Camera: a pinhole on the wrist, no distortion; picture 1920 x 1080 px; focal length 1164.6 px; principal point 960.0 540.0 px. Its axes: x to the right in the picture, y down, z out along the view. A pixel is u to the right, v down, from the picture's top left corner.
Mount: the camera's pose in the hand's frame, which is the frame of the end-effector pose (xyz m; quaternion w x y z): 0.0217 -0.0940 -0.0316 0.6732 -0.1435 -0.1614 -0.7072
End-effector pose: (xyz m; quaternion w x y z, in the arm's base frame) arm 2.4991 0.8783 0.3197 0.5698 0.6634 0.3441 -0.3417
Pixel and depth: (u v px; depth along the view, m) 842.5 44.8 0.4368
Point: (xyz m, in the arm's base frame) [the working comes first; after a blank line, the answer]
In the camera's frame: -0.0441 -0.1857 0.4368

2.5060 0.5149 0.4935
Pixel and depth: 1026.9 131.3 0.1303
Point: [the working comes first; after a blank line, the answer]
In the camera's frame: 0.0075 -0.0457 0.1303

2.4426 0.7942 0.3087
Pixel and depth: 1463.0 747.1 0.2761
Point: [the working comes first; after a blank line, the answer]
In the camera's frame: 0.1192 0.0491 0.2761

2.4404 0.6241 0.1912
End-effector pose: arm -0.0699 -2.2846 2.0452 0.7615 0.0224 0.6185 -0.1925
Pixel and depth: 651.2 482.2 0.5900
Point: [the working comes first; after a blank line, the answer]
In the camera's frame: -0.1564 -0.0293 0.5900

0.4318 -2.1261 2.0940
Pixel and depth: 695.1 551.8 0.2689
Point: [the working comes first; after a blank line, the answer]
In the camera's frame: -0.0612 0.0027 0.2689

0.1320 -2.2727 2.0510
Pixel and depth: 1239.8 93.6 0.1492
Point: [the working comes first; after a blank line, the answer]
In the camera's frame: 0.0358 -0.0572 0.1492

0.0131 -2.3625 2.1225
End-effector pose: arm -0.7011 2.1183 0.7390 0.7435 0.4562 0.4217 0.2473
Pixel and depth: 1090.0 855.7 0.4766
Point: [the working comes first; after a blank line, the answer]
In the camera's frame: 0.0532 0.1292 0.4766

-0.2620 2.0483 0.8271
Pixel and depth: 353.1 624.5 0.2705
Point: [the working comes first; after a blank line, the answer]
In the camera's frame: -0.1410 0.0196 0.2705

-0.5429 2.1469 0.8867
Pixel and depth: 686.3 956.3 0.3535
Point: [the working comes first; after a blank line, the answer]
In the camera's frame: -0.0831 0.1264 0.3535

-0.4018 2.1653 0.8497
